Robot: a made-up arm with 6 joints. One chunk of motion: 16 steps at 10 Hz.
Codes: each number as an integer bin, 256 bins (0 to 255) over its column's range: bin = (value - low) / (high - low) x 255, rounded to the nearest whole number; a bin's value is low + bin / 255 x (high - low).
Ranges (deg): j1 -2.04..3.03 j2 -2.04..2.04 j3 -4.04..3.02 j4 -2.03..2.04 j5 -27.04..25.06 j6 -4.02..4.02
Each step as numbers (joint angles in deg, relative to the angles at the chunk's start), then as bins.
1 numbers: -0.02 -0.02 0.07 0.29 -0.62 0.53
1 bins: 102 126 148 145 129 144
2 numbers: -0.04 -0.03 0.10 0.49 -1.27 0.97
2 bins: 101 126 150 158 126 158
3 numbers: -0.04 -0.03 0.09 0.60 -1.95 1.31
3 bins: 101 126 149 165 123 169
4 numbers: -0.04 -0.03 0.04 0.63 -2.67 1.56
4 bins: 101 126 147 167 119 177
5 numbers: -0.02 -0.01 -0.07 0.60 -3.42 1.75
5 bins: 102 127 143 165 116 183
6 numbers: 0.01 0.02 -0.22 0.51 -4.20 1.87
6 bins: 103 129 138 159 112 187
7 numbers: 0.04 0.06 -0.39 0.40 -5.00 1.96
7 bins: 105 131 132 152 108 190
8 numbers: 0.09 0.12 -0.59 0.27 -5.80 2.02
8 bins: 107 135 125 144 104 192
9 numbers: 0.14 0.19 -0.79 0.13 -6.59 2.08
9 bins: 110 139 117 135 100 193
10 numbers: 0.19 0.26 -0.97 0.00 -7.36 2.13
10 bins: 112 144 111 127 96 195
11 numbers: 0.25 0.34 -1.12 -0.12 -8.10 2.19
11 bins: 115 149 105 120 93 197
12 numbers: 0.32 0.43 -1.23 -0.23 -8.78 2.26
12 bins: 119 154 101 113 89 199
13 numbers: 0.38 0.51 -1.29 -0.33 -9.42 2.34
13 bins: 122 159 99 107 86 202
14 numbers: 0.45 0.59 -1.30 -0.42 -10.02 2.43
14 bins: 125 164 99 101 83 205
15 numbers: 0.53 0.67 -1.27 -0.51 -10.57 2.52
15 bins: 129 169 100 95 81 207
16 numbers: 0.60 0.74 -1.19 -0.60 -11.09 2.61
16 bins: 133 174 103 90 78 210
